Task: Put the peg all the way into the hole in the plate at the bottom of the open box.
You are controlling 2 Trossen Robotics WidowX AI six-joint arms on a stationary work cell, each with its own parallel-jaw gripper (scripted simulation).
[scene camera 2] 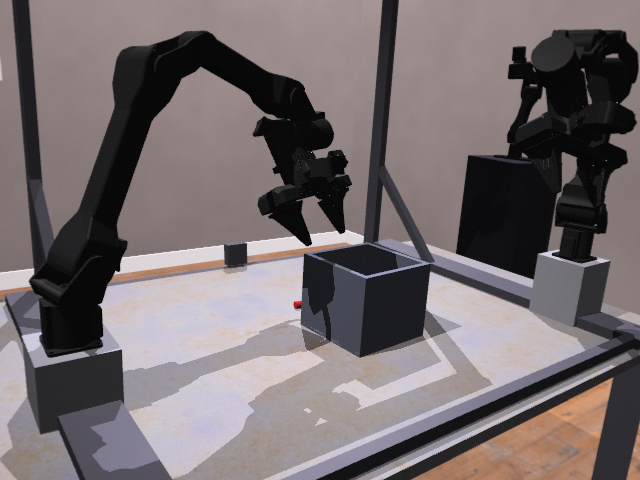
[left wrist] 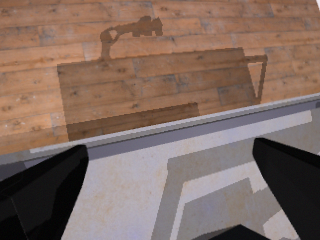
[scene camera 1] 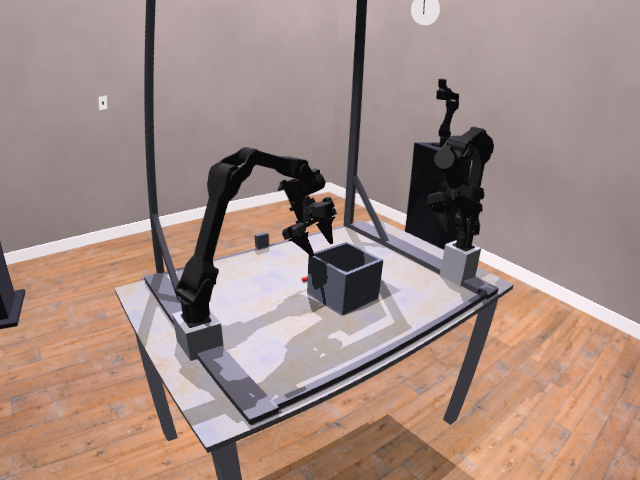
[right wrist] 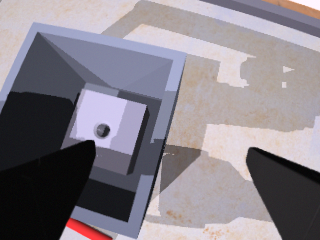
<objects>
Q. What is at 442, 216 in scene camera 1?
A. The left gripper.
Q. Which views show the right gripper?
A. Scene camera 2, scene camera 1 and the right wrist view only.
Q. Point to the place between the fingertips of the right gripper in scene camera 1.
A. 322, 249
</objects>
